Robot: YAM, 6 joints.
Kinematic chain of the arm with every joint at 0, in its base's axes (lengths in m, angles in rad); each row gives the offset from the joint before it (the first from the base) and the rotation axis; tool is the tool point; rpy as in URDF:
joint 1: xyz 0 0 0.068 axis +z
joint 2: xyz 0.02 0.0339 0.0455 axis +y
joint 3: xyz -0.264 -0.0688 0 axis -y
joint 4: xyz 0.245 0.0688 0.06 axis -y
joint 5: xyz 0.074 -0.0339 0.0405 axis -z
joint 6: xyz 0.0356 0 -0.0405 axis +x
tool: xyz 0 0 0 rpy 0 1.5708 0
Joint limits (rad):
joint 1: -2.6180..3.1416
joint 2: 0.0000..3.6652
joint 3: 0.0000..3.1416
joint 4: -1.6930..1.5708
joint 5: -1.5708..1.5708
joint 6: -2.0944..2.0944
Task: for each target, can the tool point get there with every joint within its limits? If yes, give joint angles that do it. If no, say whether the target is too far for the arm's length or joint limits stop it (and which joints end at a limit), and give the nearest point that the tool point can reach.
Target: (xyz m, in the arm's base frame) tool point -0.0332 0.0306 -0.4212
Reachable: no: joint limits stop it (at a limit: joint 2) | nearest point -0.0628 0.0579 -0.3415 | short by 0.089 m
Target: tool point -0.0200 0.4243 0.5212
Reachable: yes | joints 1.6794 1.9663 2.3433 -0.1919 0.8221 1.0288
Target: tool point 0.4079 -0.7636 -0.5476
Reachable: no: too far | nearest point 0.2466 -0.4616 -0.2540 | short by 0.451 m
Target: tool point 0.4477 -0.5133 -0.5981
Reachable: no: too far | nearest point 0.3057 -0.3505 -0.3085 | short by 0.361 m
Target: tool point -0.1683 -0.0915 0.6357
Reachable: yes | joints 0.3612 0.8102 2.0273 0.9658 0.8243 1.1530
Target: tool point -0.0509 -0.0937 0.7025
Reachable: yes | joints -2.0026 1.5062 2.3167 0.9629 0.1979 -0.3850
